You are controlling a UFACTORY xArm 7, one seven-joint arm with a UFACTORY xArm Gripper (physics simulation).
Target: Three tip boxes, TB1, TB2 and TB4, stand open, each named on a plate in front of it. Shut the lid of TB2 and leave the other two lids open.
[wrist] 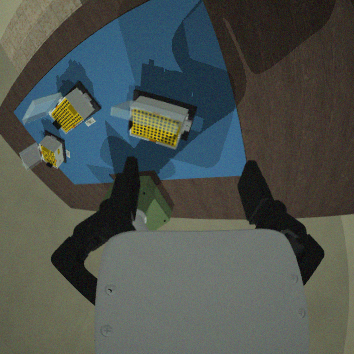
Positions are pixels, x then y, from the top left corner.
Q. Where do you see a clear lid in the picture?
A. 142,113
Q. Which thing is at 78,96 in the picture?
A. A tip box.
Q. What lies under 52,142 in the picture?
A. A tip box.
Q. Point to a blue mat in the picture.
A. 178,56
